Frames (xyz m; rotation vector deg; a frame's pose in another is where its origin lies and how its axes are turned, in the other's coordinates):
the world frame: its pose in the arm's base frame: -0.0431 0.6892 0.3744 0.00 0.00 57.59
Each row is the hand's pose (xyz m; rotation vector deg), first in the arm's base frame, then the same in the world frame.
Working: the arm's base frame: its pose in the world frame: -0.5587 -0.4058 -0.3744 0.00 0.00 -57.59

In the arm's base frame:
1: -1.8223 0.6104 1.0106 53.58 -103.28 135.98
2: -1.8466 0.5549 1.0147 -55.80 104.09 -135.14
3: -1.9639 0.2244 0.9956 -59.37 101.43 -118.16
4: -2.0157 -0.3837 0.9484 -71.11 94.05 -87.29
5: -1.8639 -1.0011 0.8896 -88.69 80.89 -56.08
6: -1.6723 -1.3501 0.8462 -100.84 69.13 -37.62
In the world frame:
1: -1.0201 1.4598 0.6362 -2.29 -95.36 97.06
2: -1.0800 1.4506 0.6403 -1.02 -97.25 97.85
3: -1.4219 1.3725 0.6212 2.97 -109.94 105.69
4: -1.9630 1.0903 0.5740 19.71 -135.14 113.08
5: -2.4029 0.6312 0.5152 -43.68 128.02 -87.03
6: -2.5949 0.2824 0.4718 -60.11 119.14 -68.85

